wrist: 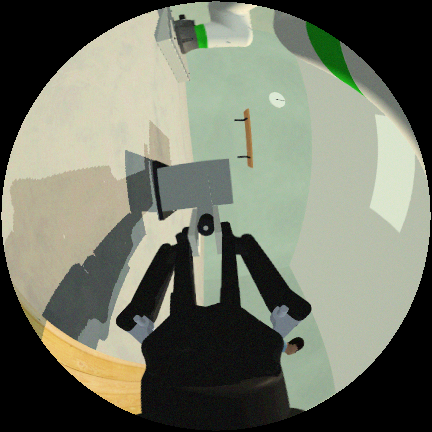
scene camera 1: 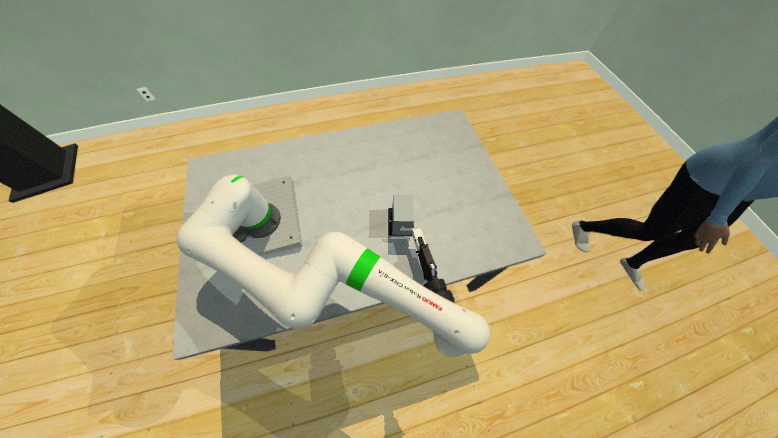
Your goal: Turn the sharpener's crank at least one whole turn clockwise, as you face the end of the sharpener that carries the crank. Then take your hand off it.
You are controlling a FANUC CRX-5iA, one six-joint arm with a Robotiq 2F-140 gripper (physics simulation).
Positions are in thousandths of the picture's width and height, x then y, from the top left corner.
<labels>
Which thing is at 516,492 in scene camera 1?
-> A sharpener.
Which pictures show my gripper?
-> The wrist view and scene camera 1: all of them.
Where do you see a sharpener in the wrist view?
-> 402,427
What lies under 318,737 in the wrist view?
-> My gripper.
</labels>
